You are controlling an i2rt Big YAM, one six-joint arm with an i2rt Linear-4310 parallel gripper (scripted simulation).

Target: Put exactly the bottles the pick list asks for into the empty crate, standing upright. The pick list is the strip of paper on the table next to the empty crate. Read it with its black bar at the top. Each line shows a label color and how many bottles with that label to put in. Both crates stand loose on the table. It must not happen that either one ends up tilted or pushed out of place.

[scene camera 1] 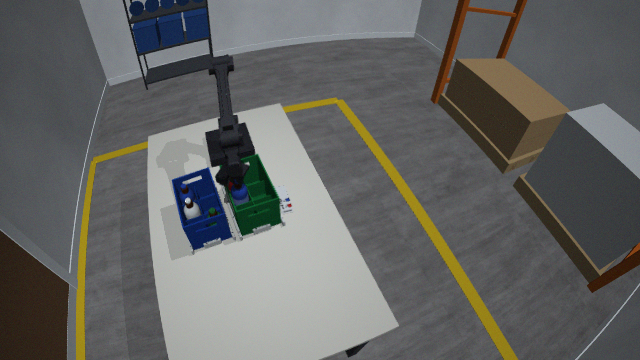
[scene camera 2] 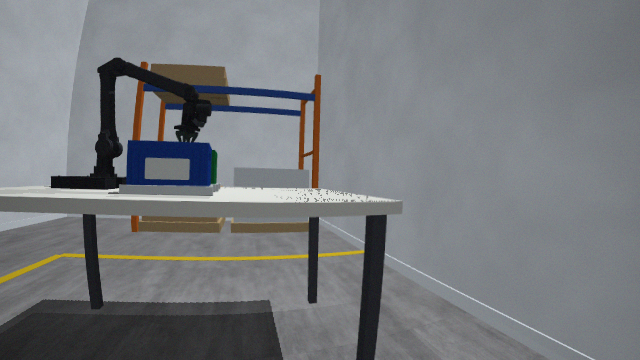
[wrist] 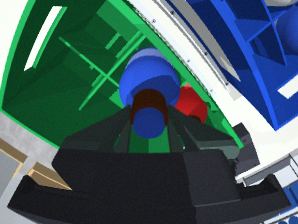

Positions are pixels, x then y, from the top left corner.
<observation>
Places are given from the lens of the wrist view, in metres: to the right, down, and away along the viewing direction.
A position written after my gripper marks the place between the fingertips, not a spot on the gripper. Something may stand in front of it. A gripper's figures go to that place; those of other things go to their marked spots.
my gripper (wrist: 149, 110): 0.00, 0.00, 0.13
green crate (wrist: 49, 96): -0.16, -0.02, 0.20
red bottle (wrist: 190, 103): 0.06, -0.01, 0.20
blue bottle (wrist: 149, 82): 0.00, -0.03, 0.13
The marked spots on the blue bottle and the green crate are 0.17 m apart.
</observation>
